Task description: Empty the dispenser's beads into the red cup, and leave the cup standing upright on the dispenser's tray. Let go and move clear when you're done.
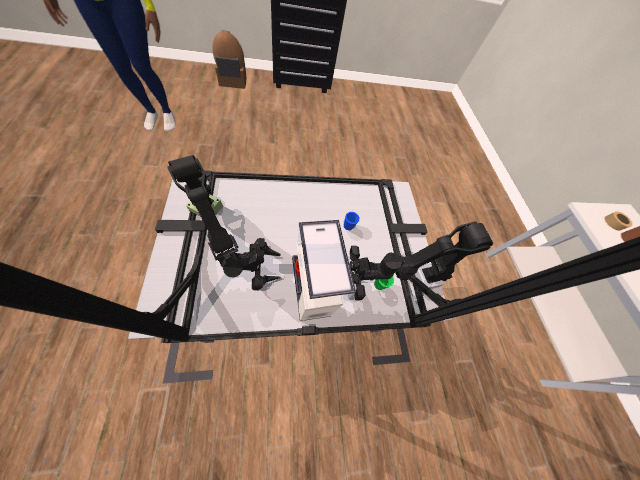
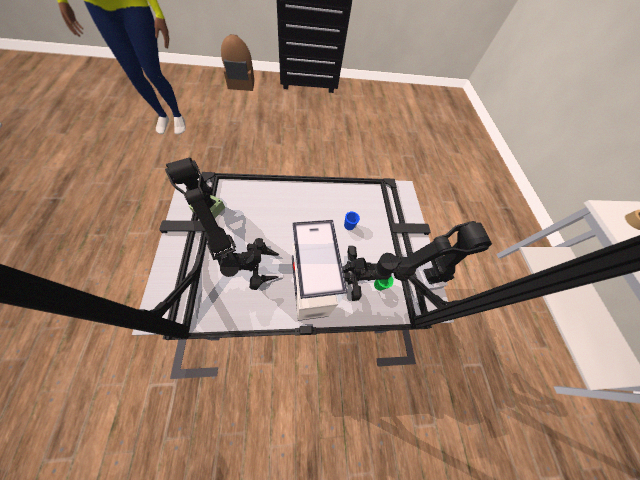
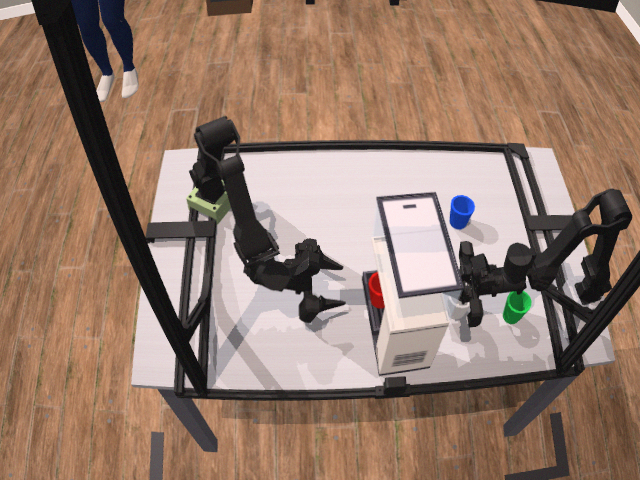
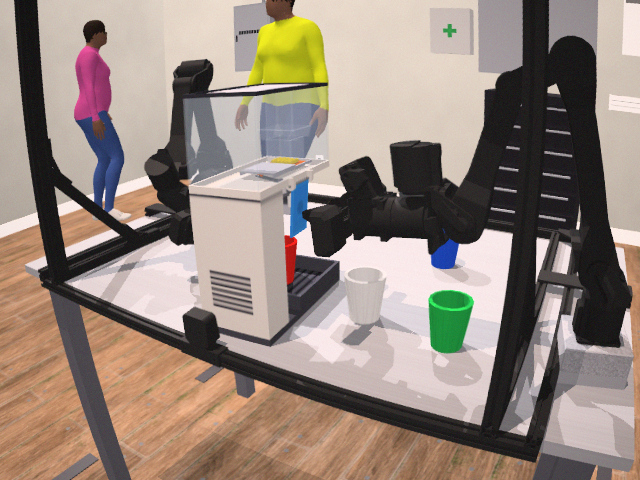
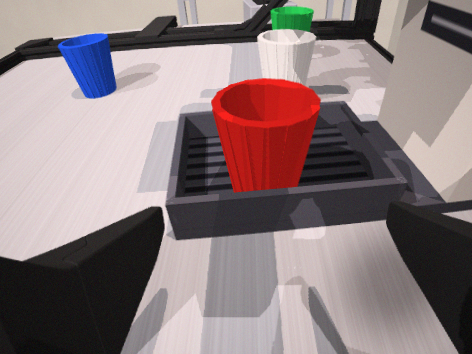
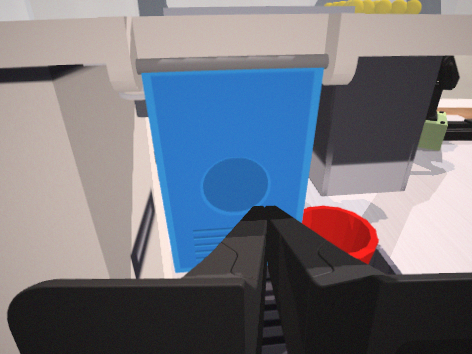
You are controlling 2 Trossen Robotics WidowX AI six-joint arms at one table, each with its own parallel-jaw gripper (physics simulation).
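Frame: origin at the left arm's base, x down, y ahead, z right, level; millimetres.
Where they show: left gripper, fingertip midpoint: (image 1: pixel 280 266) (image 2: pixel 278 265) (image 3: pixel 343 285) (image 5: pixel 275 215); right gripper, fingertip midpoint: (image 4: pixel 303 214) (image 6: pixel 264 217); left arm's base, link origin: (image 3: pixel 211 191); right arm's base, link origin: (image 1: pixel 431 274) (image 2: pixel 432 275) (image 3: pixel 587 292) (image 4: pixel 596 334) (image 5: pixel 268 1).
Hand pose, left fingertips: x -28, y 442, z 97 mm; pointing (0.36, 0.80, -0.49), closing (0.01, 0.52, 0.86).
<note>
Things, the pixels of their top centre, and the offset from my left fingertips. "spot": a spot on its surface instead.
- red cup, top centre: (image 5: pixel 265 98) (image 6: pixel 332 228) (image 4: pixel 278 240) (image 3: pixel 383 283) dx -6, dy +77, dz -45 mm
- dark slatted tray, surface spot: (image 5: pixel 200 215) spot: dx +57, dy +22, dz -63 mm
- dispenser, top centre: (image 4: pixel 269 85) (image 3: pixel 419 231) (image 2: pixel 318 248) (image 1: pixel 326 248) dx -282, dy +138, dz -13 mm
- blue flap, surface spot: (image 6: pixel 190 150) (image 4: pixel 296 200) spot: dx -114, dy +204, dz -20 mm
- white cup, top centre: (image 5: pixel 286 35) (image 4: pixel 365 274) (image 3: pixel 461 295) dx +6, dy +254, dz -109 mm
- green cup, top centre: (image 4: pixel 451 299) (image 5: pixel 292 10) (image 3: pixel 519 301) (image 2: pixel 385 279) (image 1: pixel 386 279) dx +6, dy +394, dz -163 mm
- blue cup, top centre: (image 5: pixel 82 39) (image 4: pixel 445 228) (image 3: pixel 463 204) (image 2: pixel 352 217) (image 1: pixel 352 217) dx +6, dy +158, dz -363 mm
The red cup (image 3: pixel 377 290) (image 4: pixel 290 259) (image 5: pixel 265 145) (image 6: pixel 342 232) stands upright in the dark slatted tray (image 5: pixel 200 215) of the dispenser (image 3: pixel 413 330) (image 4: pixel 240 242). No beads show in the visible part of the cup; its bottom is hidden. Yellow beads (image 4: pixel 288 160) (image 6: pixel 395 7) show at the top of the dispenser, under the clear hopper. My left gripper (image 1: pixel 280 266) (image 3: pixel 343 286) (image 5: pixel 275 215) is open and empty, apart from the cup and facing it. My right gripper (image 4: pixel 306 212) (image 6: pixel 264 217) is shut and empty, close to the blue flap (image 4: pixel 298 206) (image 6: pixel 190 150).
A white cup (image 4: pixel 364 299) (image 5: pixel 287 57) stands between the tray and a green cup (image 3: pixel 516 307) (image 4: pixel 449 322). A blue cup (image 1: pixel 351 220) (image 3: pixel 461 211) stands farther back. The black frame (image 3: pixel 289 393) runs around the table, close to the dispenser's vented end.
</note>
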